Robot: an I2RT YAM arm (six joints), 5 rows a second.
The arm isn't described. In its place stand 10 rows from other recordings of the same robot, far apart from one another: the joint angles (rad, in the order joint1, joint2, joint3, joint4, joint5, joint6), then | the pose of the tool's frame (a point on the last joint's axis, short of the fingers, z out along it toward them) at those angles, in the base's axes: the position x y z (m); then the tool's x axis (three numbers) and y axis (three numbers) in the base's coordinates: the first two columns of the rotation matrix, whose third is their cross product.
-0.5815, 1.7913, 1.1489, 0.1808, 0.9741, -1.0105 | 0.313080 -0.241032 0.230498 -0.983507 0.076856 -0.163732 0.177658 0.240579 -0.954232
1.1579, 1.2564, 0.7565, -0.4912, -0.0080, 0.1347 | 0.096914 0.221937 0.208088 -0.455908 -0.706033 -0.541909 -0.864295 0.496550 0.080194
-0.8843, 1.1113, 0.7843, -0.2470, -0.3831, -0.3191 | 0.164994 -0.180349 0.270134 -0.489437 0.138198 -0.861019 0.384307 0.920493 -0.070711
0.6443, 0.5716, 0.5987, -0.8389, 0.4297, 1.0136 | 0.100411 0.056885 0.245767 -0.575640 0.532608 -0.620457 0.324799 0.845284 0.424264
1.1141, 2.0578, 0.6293, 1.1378, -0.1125, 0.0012 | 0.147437 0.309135 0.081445 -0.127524 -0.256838 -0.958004 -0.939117 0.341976 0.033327
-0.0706, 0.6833, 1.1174, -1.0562, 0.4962, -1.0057 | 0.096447 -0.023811 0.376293 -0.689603 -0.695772 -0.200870 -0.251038 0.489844 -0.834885
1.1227, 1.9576, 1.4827, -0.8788, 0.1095, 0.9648 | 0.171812 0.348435 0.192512 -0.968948 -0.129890 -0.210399 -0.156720 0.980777 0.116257
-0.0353, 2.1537, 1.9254, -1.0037, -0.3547, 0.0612 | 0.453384 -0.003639 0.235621 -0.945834 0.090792 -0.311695 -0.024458 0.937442 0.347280
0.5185, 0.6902, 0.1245, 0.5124, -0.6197, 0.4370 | 0.127203 0.096384 0.195433 -0.425857 0.153680 -0.891644 -0.802330 0.391377 0.450656
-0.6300, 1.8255, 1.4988, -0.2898, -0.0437, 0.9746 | 0.346112 -0.250431 0.283836 0.200881 0.876628 -0.437230 0.700904 0.183198 0.689327
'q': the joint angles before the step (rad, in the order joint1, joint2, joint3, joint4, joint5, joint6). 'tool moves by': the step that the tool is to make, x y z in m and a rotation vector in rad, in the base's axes. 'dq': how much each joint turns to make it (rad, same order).
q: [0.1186, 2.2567, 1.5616, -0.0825, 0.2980, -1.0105]
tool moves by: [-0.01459, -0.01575, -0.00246, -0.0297, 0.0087, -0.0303]
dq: [-0.0277, -0.0483, -0.0930, 0.0389, 0.0220, -0.0195]
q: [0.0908, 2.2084, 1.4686, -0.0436, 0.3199, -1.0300]
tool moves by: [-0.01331, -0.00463, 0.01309, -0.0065, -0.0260, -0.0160]
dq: [-0.0064, -0.0715, -0.0700, 0.0236, 0.0130, 0.0004]
